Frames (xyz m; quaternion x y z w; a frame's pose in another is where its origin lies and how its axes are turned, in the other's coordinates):
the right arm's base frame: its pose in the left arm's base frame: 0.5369 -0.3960 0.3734 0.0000 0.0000 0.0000 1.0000
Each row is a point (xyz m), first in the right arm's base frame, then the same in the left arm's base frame.
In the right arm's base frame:
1: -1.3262 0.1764 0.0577
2: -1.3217 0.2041 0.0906
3: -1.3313 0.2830 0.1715
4: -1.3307 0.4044 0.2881
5: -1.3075 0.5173 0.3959
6: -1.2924 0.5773 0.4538
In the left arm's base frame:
1: -0.7893 -0.2196 0.4311
2: -0.7848 -0.1919 0.4640
3: -0.7944 -0.1130 0.5449
4: -0.7938 0.0084 0.6615
5: -0.7706 0.1213 0.7693
6: -0.7555 0.1813 0.8272

